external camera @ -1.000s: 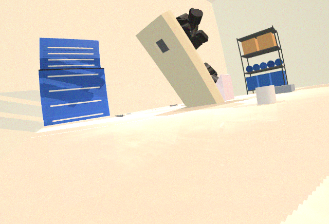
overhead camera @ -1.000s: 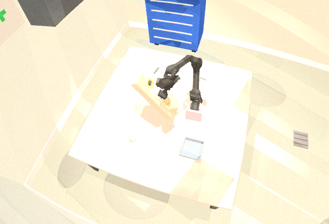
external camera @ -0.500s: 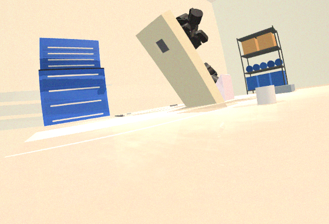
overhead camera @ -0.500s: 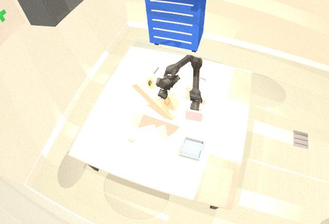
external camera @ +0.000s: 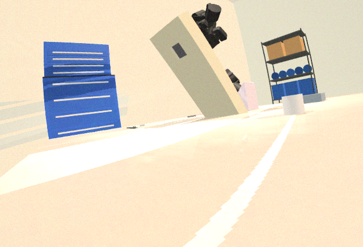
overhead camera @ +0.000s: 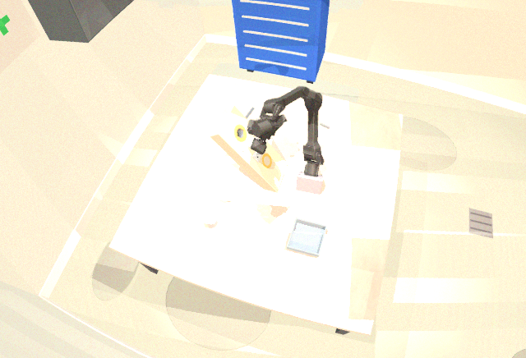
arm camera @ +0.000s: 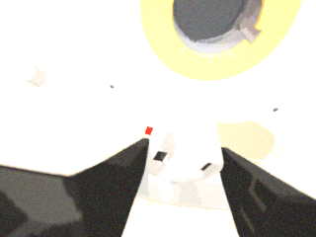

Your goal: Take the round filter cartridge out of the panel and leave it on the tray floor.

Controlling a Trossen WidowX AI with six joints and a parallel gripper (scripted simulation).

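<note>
Right now the pale blue tray is 320 mm behind my gripper tip, 300 mm to the left of it and 240 mm below it. The rest, counted from my gripper tip: round white filter cartridge right at my gripper tip.
</note>
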